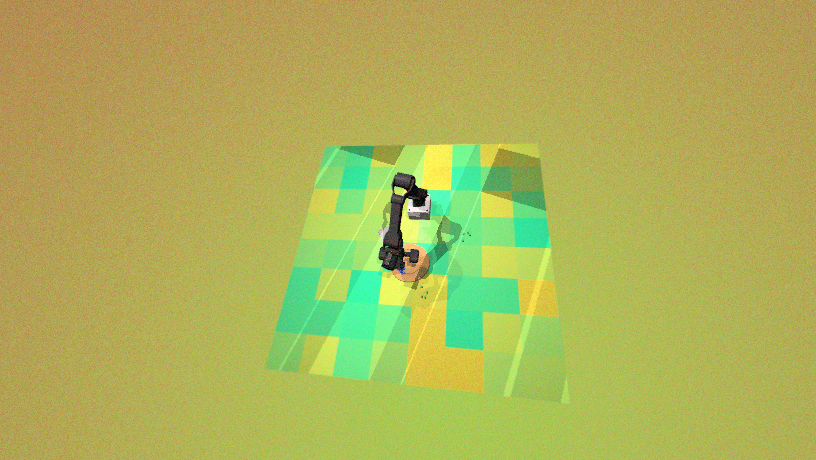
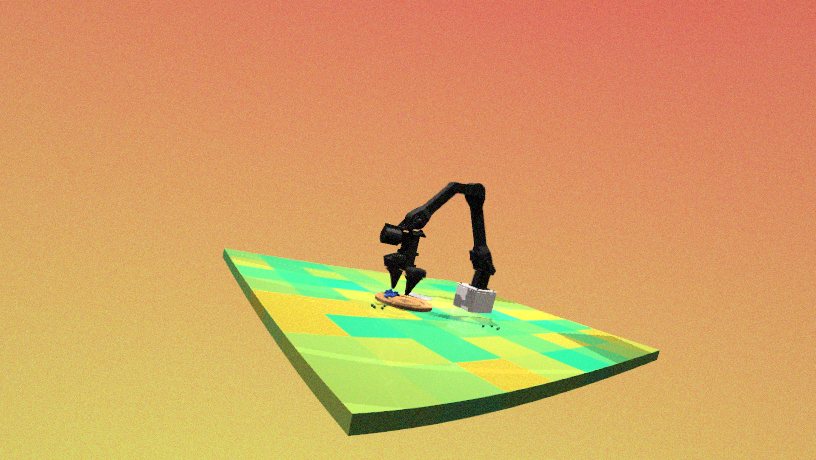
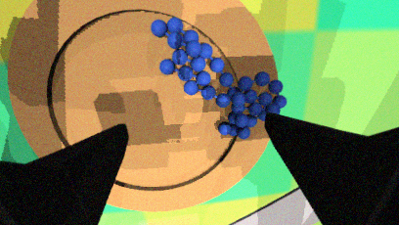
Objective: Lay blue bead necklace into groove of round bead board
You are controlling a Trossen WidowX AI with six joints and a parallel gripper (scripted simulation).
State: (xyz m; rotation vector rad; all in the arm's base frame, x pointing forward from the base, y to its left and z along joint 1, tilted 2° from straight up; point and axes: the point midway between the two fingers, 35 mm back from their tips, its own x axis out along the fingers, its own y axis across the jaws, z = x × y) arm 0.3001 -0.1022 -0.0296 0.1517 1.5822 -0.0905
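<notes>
My gripper tip is now 40 mm to the right of the round bead board and 20 mm above it. Round my gripper tip: flat grey piece (170 mm behind, 70 mm to the right, 30 mm below).
</notes>
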